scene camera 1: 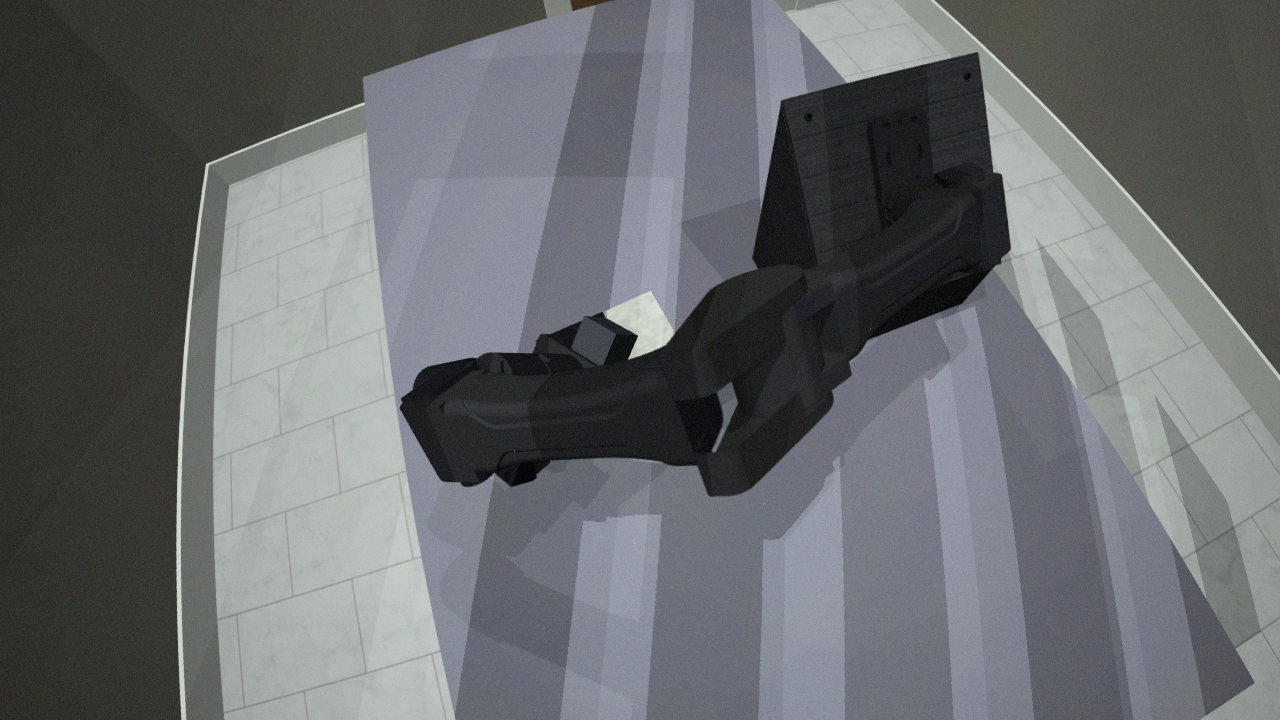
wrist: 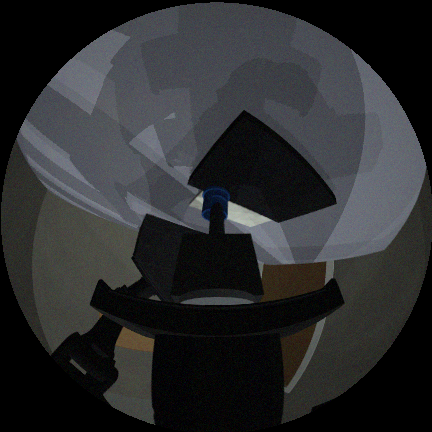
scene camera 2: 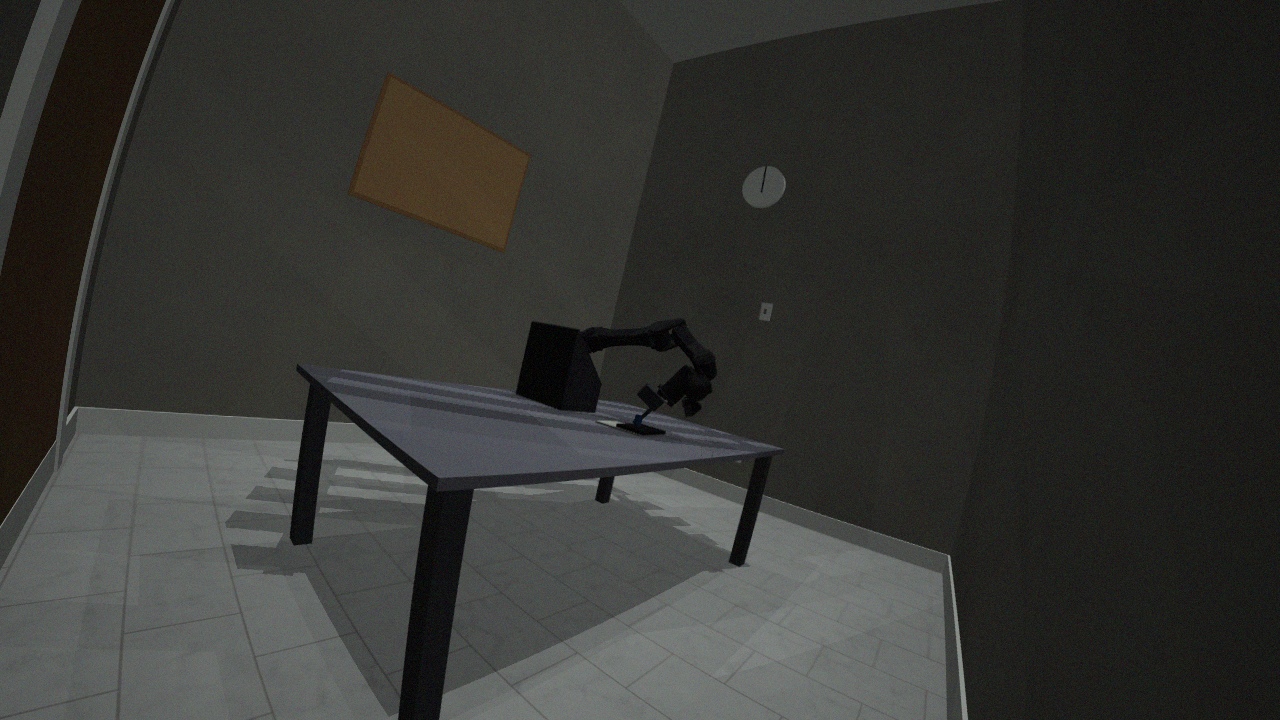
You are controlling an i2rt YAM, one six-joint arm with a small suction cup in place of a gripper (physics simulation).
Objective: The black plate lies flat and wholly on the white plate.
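Where they show: hand, its tool point: (wrist: 216, 193) (scene camera 2: 634, 424); arm's base, origin of its link: (scene camera 1: 905, 206) (wrist: 151, 283) (scene camera 2: 569, 356).
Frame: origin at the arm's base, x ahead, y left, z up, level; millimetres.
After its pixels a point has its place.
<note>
The black plate (wrist: 261, 169) {x 404, y 23, z -160 mm} (scene camera 2: 640, 429) {x 417, y -53, z -160 mm} is a flat dark square lying on the grey table (scene camera 1: 536, 135) {x 357, y -474, z -177 mm} (scene camera 2: 465, 439) {x 480, y -674, z -177 mm}. It lies askew over the white plate (wrist: 246, 216) {x 304, y -58, z -171 mm} (scene camera 1: 646, 320) {x 296, y -55, z -171 mm}, which sticks out from under its near side as a pale strip. My suction cup (wrist: 215, 199) (scene camera 2: 643, 416) {x 337, y 23, z -162 mm} is blue and sits down on the black plate's near corner, right at its edge. In scene camera 1 the arm hides the cup and the black plate.
The arm's black base block (scene camera 1: 859, 152) {x 46, y -50, z 49 mm} (scene camera 2: 555, 367) {x 52, y -104, z -44 mm} stands on the table behind the plates. The table's far edge is close beyond the plates in scene camera 2. Tiled floor (scene camera 1: 295, 403) surrounds the table.
</note>
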